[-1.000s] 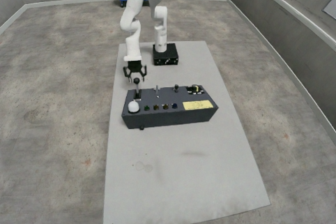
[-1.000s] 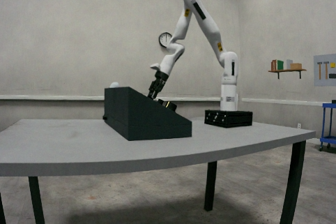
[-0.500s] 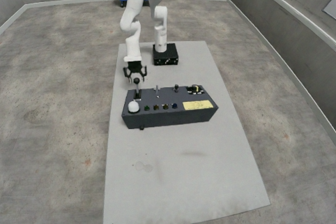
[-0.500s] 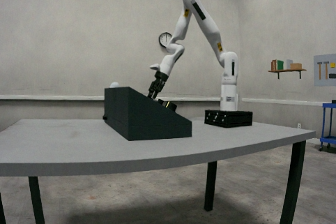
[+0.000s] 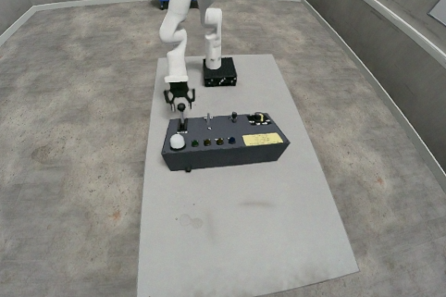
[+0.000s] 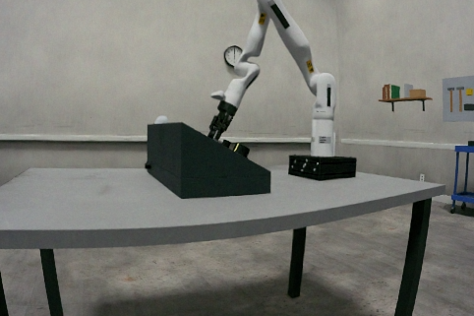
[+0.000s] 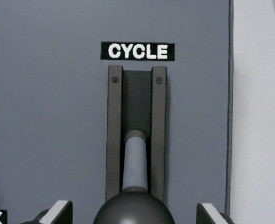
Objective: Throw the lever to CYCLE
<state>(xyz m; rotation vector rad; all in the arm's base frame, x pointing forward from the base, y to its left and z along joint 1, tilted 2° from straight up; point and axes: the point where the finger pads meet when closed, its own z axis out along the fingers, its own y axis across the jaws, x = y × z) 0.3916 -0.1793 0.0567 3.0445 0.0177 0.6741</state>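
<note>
Right now the lever is 4 cm ahead of my hand and 2 cm below it. Round my hand: mode knob (6 cm ahead, 24 cm to the left, 3 cm below); check toggle (5 cm ahead, 12 cm to the left, 3 cm below); rotary dial (6 cm ahead, 36 cm to the left, 3 cm below).
</note>
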